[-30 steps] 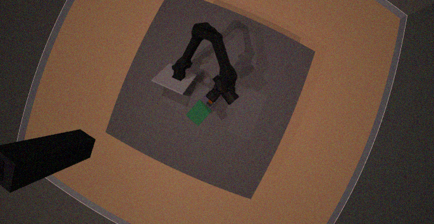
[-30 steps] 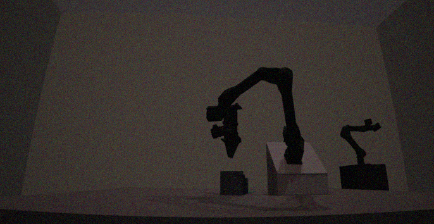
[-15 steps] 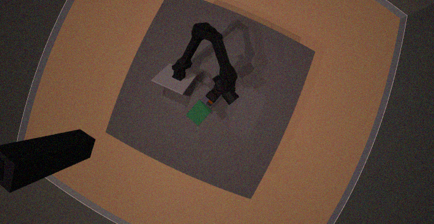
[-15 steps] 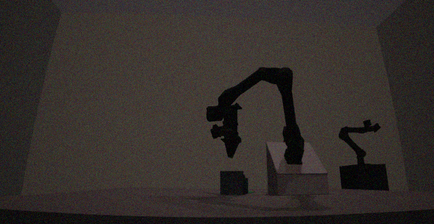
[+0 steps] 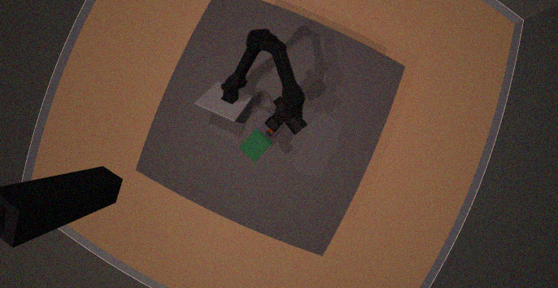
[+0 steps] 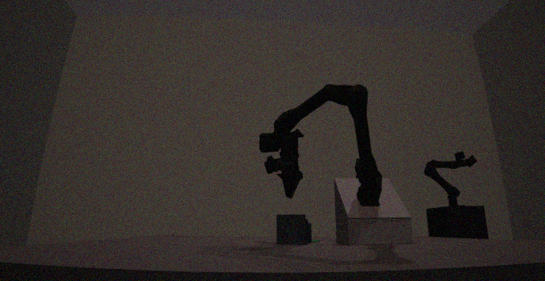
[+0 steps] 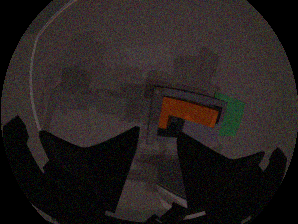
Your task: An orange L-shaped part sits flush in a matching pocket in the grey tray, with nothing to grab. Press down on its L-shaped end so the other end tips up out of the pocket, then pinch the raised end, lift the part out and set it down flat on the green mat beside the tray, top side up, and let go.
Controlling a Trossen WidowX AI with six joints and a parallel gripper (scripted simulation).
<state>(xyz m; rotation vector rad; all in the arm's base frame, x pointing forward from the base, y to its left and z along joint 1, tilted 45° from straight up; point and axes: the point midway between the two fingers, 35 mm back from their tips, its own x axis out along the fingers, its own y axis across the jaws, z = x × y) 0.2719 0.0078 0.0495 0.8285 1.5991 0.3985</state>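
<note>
Now: the orange L-shaped part 20 mm behind my gripper tip, 40 mm to the right of it and 100 mm below it. The rest, counted from my gripper tip: green mat (70 mm behind, 210 mm to the right, 160 mm below).
</note>
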